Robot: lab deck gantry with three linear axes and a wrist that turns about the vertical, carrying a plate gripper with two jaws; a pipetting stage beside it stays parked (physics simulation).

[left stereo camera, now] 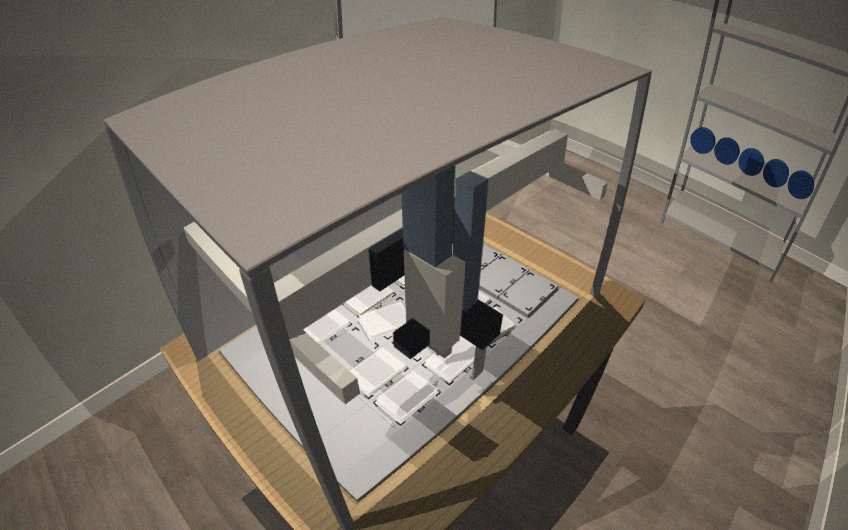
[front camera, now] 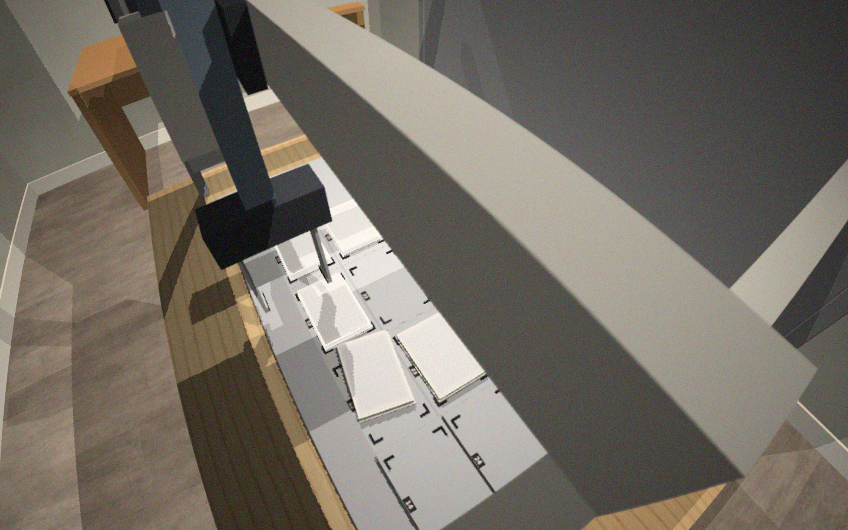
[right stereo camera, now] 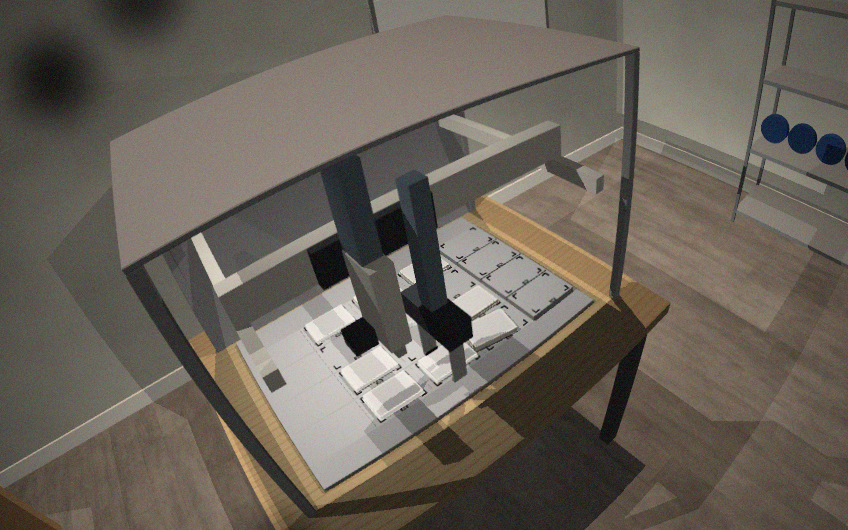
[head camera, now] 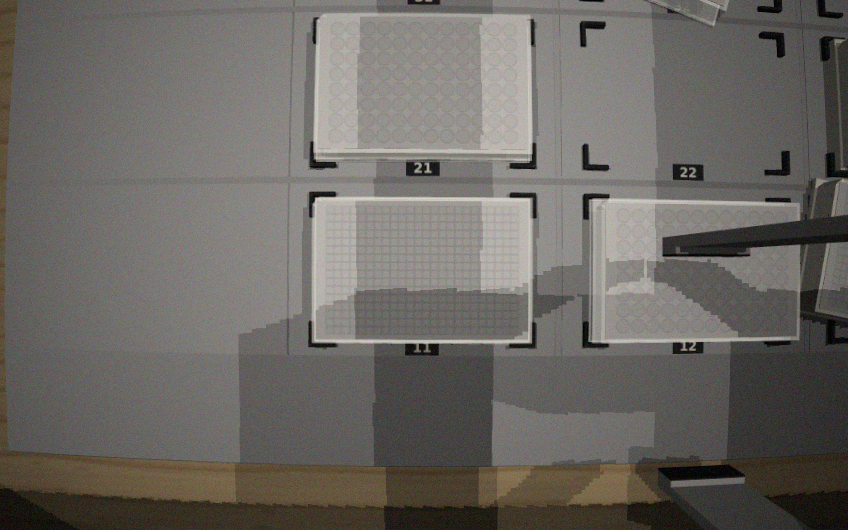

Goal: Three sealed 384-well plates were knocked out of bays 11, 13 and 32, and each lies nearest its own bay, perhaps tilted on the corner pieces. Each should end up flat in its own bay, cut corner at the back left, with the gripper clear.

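Where they show: gripper, fingertip midpoint: (left stereo camera: pixel 458 362) (front camera: pixel 295 289) (right stereo camera: pixel 445 364) (head camera: pixel 697 362); robot's base, origin of the base link: (left stereo camera: pixel 400 424) (right stereo camera: pixel 381 421) (head camera: pixel 315 341).
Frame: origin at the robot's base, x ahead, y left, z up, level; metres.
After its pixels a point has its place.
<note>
The bay 11 plate (head camera: pixel 422 268) {z 0.014, x 0.064, y 0.044 m} (left stereo camera: pixel 406 396) {z 0.015, x 0.059, y 0.039 m} (right stereo camera: pixel 393 395) {z 0.014, x 0.062, y 0.035 m} lies flat and square within its corner pieces; its cut corner is too faint to tell. The bay 13 plate (front camera: pixel 377 378) {z 0.015, x 0.380, y 0.048 m} (head camera: pixel 834 278) {z 0.016, x 0.312, y 0.039 m} (right stereo camera: pixel 494 329) {z 0.015, x 0.373, y 0.031 m} lies turned, seemingly tilted on its corner pieces. The bay 32 plate (head camera: pixel 699 8) {z 0.009, x 0.233, y 0.204 m} (left stereo camera: pixel 381 320) {z 0.015, x 0.188, y 0.262 m} lies skewed; part of it shows at the head view's top edge, and the beam hides it in the front view. My gripper (front camera: pixel 297 295) {z 0.055, x 0.194, y 0.000 m} (head camera: pixel 703 361) {z 0.055, x 0.194, y 0.000 m} (right stereo camera: pixel 444 364) {z 0.055, x 0.194, y 0.000 m} is open and empty, high above bay 12's front part, its jaws at the front and back.
Other plates stand in bay 12 (front camera: pixel 334 312) {z 0.014, x 0.240, y 0.042 m} (head camera: pixel 694 275) {z 0.014, x 0.221, y 0.041 m}, bay 21 (head camera: pixel 422 87) {z 0.014, x 0.064, y 0.147 m} (left stereo camera: pixel 378 370) {z 0.014, x 0.067, y 0.143 m} and bay 23 (front camera: pixel 440 356) {z 0.015, x 0.398, y 0.147 m} (right stereo camera: pixel 475 301) {z 0.014, x 0.406, y 0.146 m}. The parked pipetting stage (left stereo camera: pixel 434 300) (right stereo camera: pixel 378 300) hangs beside the gripper. The gantry beam (front camera: pixel 500 250) crosses behind.
</note>
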